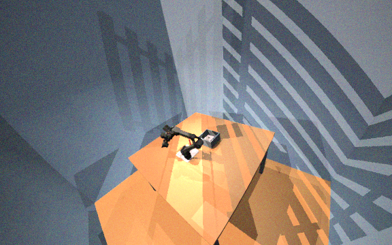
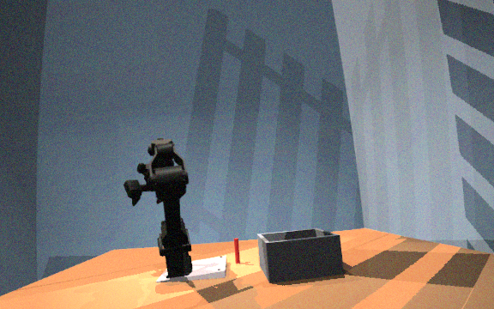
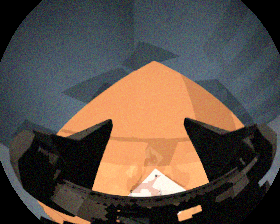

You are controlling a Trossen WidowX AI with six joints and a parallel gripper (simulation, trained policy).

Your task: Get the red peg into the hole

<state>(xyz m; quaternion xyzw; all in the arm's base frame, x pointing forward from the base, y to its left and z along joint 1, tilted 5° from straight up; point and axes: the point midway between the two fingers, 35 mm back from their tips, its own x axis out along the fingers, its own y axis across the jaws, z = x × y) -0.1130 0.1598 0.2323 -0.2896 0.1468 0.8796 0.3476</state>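
Right now my gripper tip is 310 mm short of the red peg, 180 mm above it and 40 mm to the left of it. Round my gripper tip: grey box (480 mm ahead, 200 mm to the right, 190 mm below); then plate (480 mm ahead, 200 mm to the right, 170 mm below).
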